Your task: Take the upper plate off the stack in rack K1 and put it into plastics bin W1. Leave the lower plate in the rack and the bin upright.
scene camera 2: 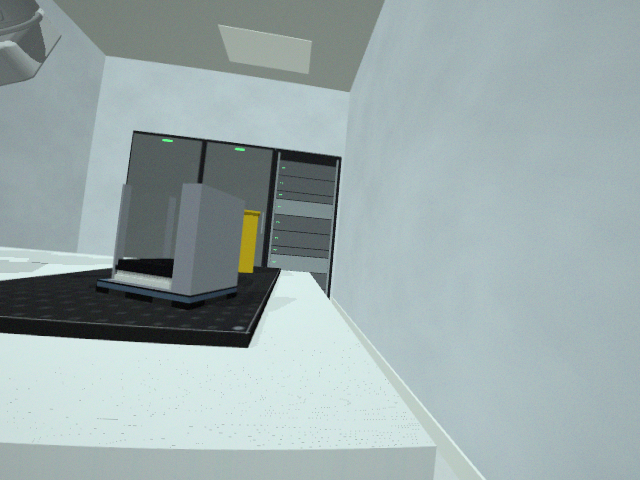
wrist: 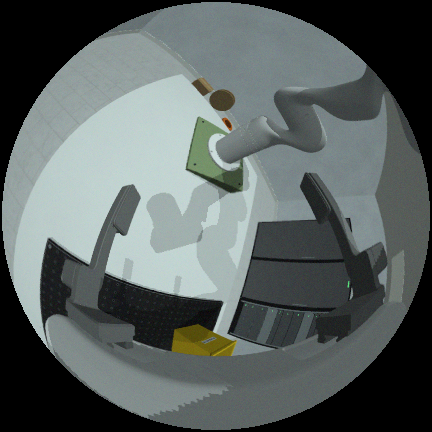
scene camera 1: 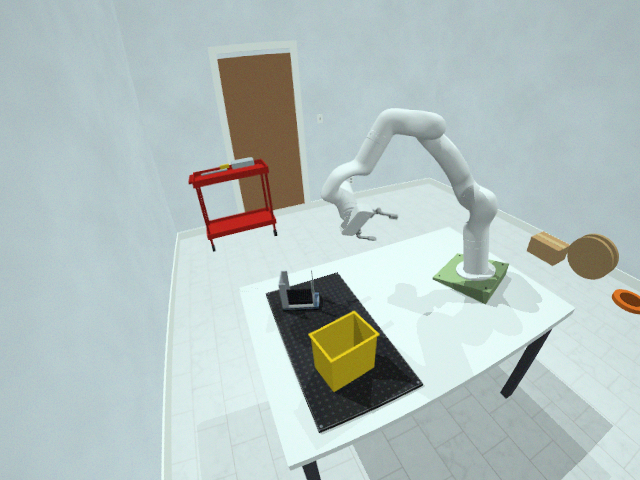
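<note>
Rack K1 (scene camera 1: 284, 291) (scene camera 2: 214, 242), with a tall grey wall, thin posts and a blue base, stands at the far end of the black board (scene camera 1: 390, 379) (scene camera 2: 129, 316) (wrist: 135, 310). In it lies a black upper plate (scene camera 1: 300, 296) (scene camera 2: 143, 267); a pale, ribbed lower plate (scene camera 2: 142, 279) shows beneath it. Yellow bin W1 (scene camera 1: 347, 361) (scene camera 2: 248, 245) (wrist: 197, 341) stands upright on the board nearer scene camera 1; its deeper inside is hidden. My gripper (scene camera 1: 383, 227) (wrist: 221, 195) is open and empty, tilted sideways high above the table, well apart from rack and bin. Its fingertips do not show in scene camera 2.
The arm stands on a green base plate (scene camera 1: 448, 276) (wrist: 197, 145) on the white table (scene camera 1: 413, 248). A red cart (scene camera 1: 241, 224) stands by the door. Dark cabinets (scene camera 2: 165, 165) (wrist: 300, 240) stand beyond the table. Brown blocks and an orange ring (scene camera 1: 615, 300) show at the right in scene camera 1.
</note>
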